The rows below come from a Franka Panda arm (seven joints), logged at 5 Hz.
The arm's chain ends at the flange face. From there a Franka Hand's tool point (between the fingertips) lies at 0.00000 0.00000 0.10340 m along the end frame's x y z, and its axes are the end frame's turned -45 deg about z.
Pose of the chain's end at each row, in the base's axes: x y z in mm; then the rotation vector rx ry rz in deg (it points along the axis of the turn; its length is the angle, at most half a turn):
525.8, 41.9, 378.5, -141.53, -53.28, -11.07
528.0, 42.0, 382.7, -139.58, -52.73, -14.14
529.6, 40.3, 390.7, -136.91, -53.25, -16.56
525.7, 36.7, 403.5, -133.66, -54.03, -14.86
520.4, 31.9, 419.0, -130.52, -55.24, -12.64
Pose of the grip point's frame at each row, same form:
521.8, 92.7, 288.6, -113.06, -105.91, -25.50
526.7, 96.7, 295.0, -111.93, -105.10, -29.33
529.6, 99.0, 305.6, -109.59, -104.92, -32.65
521.3, 98.7, 320.8, -106.02, -104.22, -32.23
510.9, 96.3, 338.7, -102.31, -103.89, -31.14

